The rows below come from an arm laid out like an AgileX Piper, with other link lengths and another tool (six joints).
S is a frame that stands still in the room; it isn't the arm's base.
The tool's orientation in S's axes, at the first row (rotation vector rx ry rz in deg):
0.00, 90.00, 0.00
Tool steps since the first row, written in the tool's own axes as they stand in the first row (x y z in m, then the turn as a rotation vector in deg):
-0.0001, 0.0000, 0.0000, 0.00, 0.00, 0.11
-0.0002, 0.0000, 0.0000, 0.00, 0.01, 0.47
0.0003, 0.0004, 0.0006, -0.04, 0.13, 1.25
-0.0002, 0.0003, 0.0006, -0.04, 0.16, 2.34
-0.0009, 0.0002, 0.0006, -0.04, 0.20, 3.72
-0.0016, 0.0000, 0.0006, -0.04, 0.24, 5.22
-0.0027, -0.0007, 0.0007, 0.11, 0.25, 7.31
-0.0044, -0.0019, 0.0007, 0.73, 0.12, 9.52
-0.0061, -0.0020, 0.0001, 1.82, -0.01, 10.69
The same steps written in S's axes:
0.0000, 0.0000, 0.0001, 0.11, 0.00, 0.00
0.0000, 0.0000, 0.0002, 0.47, 0.01, 0.00
0.0006, 0.0004, -0.0003, 1.25, 0.13, 0.04
0.0006, 0.0003, 0.0002, 2.34, 0.16, 0.04
0.0006, 0.0002, 0.0009, 3.72, 0.20, 0.04
0.0006, 0.0000, 0.0016, 5.22, 0.24, 0.04
0.0007, -0.0007, 0.0027, 7.31, 0.25, -0.11
0.0007, -0.0019, 0.0044, 9.52, 0.12, -0.73
0.0001, -0.0020, 0.0061, 10.69, -0.01, -1.82

